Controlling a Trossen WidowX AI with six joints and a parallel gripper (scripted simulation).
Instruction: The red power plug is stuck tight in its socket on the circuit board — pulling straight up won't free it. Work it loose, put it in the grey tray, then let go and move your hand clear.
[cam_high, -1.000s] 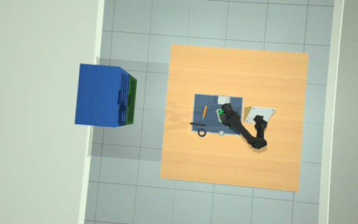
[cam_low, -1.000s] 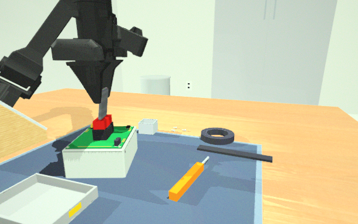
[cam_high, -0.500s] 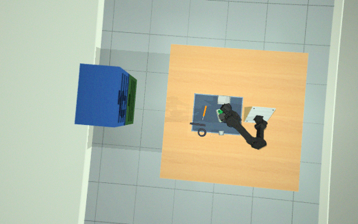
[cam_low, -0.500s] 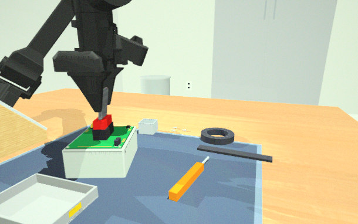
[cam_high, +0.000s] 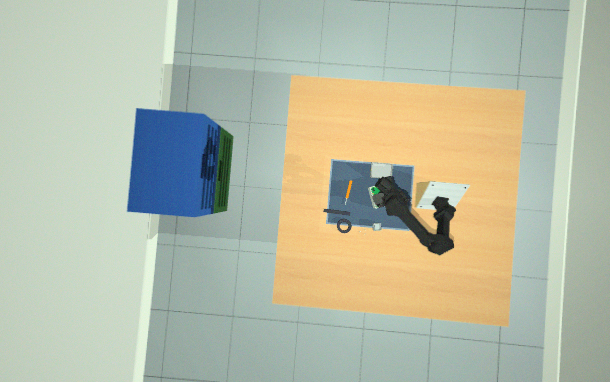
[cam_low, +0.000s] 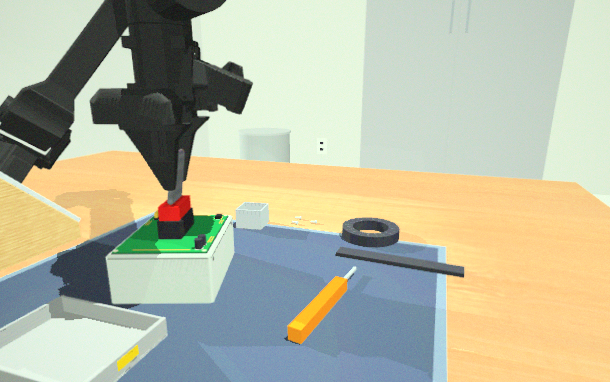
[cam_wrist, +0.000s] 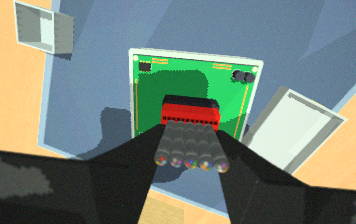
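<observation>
The red power plug is 2 cm below my gripper tip. The rest, counted from my gripper tip: blue mat 5 cm ahead, 10 cm below; then dark flat bar 22 cm ahead, 13 cm to the left, 10 cm below.
</observation>
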